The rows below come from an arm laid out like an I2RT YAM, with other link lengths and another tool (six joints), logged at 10 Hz.
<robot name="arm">
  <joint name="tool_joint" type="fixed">
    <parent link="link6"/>
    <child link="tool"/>
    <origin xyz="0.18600 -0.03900 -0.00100" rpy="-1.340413 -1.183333 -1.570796"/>
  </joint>
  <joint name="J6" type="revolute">
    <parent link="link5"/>
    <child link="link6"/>
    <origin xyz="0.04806 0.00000 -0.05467"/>
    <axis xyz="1 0 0"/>
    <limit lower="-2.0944" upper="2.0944"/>
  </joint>
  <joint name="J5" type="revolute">
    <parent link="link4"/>
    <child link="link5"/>
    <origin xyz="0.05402 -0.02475 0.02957"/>
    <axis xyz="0 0 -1"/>
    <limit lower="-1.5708" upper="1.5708"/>
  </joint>
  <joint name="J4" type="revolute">
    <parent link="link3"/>
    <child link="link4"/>
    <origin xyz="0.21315 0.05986 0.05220"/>
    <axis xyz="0 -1 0"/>
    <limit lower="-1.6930" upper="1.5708"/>
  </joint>
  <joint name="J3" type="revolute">
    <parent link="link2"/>
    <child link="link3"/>
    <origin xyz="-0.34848 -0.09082 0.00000"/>
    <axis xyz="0 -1 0"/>
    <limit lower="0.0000" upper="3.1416"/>
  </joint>
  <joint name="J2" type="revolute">
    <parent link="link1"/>
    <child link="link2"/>
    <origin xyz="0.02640 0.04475 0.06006"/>
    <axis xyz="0 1 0"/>
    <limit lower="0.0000" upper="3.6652"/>
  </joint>
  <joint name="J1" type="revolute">
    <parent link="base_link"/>
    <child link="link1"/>
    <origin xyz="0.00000 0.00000 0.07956"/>
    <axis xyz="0 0 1"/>
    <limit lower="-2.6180" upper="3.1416"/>
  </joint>
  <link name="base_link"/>
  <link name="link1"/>
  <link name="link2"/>
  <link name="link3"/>
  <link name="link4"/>
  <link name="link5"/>
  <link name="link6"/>
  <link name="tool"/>
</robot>
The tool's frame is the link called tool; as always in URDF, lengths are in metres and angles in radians.
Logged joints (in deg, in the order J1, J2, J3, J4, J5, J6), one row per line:
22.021, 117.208, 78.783, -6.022, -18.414, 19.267
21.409, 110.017, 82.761, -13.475, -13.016, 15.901
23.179, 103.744, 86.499, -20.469, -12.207, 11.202
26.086, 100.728, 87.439, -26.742, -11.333, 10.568
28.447, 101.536, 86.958, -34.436, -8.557, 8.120
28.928, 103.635, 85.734, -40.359, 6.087, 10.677
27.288, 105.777, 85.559, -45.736, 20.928, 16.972
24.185, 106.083, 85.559, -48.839, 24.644, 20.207
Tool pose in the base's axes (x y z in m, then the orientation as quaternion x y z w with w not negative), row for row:
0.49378, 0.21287, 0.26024, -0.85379, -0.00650, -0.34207, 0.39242
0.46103, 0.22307, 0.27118, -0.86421, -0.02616, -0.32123, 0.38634
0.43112, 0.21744, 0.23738, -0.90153, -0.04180, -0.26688, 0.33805
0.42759, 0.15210, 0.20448, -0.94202, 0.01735, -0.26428, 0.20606
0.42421, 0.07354, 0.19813, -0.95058, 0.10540, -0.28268, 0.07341
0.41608, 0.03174, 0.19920, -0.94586, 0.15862, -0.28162, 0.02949
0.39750, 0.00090, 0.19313, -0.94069, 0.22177, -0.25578, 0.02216
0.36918, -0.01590, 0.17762, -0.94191, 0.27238, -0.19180, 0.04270
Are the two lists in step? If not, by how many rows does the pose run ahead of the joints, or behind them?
The pose runs 2 rows ahead of the joints: the pose in row i belongs to the joints in row i + 2.
